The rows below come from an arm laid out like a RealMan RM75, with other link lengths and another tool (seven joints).
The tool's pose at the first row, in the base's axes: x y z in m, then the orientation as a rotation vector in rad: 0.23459 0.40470 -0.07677 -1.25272 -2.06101 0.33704
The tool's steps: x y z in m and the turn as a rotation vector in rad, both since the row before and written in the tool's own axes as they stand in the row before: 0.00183 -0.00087 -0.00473 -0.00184 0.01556 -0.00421; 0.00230 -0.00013 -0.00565 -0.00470 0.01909 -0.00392; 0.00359 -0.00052 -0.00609 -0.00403 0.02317 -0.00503; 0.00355 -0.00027 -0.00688 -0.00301 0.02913 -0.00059; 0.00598 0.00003 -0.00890 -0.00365 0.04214 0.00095
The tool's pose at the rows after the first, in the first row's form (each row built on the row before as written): 0.23665 0.40523 -0.07209 -1.24818 -2.05098 0.32256; 0.23973 0.40632 -0.06694 -1.24534 -2.03887 0.30306; 0.24252 0.40812 -0.06068 -1.24049 -2.02358 0.28104; 0.24610 0.40971 -0.05400 -1.23895 -2.00022 0.25830; 0.25079 0.41287 -0.04489 -1.23780 -1.96499 0.22729
